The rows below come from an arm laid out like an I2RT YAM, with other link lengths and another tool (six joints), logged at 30 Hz.
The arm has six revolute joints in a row. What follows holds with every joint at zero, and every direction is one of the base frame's.
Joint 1 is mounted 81.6 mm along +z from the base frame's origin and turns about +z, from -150 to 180 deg.
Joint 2 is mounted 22.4 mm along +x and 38 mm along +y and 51 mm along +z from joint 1 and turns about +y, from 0 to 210 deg.
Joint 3 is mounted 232.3 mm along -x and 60.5 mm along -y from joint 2 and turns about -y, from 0 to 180 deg.
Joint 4 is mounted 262.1 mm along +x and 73.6 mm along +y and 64.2 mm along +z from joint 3 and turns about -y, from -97 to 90 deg.
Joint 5 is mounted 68.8 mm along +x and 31.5 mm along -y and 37.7 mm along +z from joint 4 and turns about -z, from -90 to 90 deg.
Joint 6 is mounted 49.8 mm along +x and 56.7 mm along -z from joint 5 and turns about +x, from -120 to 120 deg.
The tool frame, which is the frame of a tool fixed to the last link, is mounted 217 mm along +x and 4 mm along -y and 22 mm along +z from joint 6; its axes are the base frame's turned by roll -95.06, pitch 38.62 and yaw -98.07 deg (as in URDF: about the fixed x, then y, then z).
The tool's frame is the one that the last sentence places.
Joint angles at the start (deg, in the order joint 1, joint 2, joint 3, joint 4, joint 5, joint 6):
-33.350 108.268 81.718 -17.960 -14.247 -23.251
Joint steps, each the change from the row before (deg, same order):
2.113 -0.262 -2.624 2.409 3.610 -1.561
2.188 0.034 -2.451 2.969 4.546 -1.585
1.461 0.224 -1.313 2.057 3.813 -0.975
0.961 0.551 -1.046 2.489 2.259 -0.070
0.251 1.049 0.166 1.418 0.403 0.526
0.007 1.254 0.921 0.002 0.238 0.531
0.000 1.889 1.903 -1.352 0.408 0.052
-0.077 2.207 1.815 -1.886 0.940 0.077
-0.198 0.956 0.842 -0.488 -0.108 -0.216
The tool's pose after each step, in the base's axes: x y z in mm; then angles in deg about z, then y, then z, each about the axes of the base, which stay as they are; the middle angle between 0 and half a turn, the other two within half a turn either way. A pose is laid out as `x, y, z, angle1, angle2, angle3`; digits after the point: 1 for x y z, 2 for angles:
544.8, -243.4, 53.8, -71.44, 135.82, -24.73
544.8, -240.7, 42.0, -77.63, 135.34, -29.13
544.4, -243.0, 35.8, -82.30, 134.59, -33.06
546.7, -244.7, 31.5, -84.35, 133.51, -35.12
551.0, -246.2, 28.6, -84.08, 133.00, -35.34
553.1, -248.6, 23.9, -83.83, 133.36, -35.70
553.9, -251.2, 15.4, -84.47, 134.63, -36.48
549.9, -255.0, 0.5, -85.95, 136.75, -38.33
550.0, -256.7, -4.2, -86.24, 137.33, -38.51

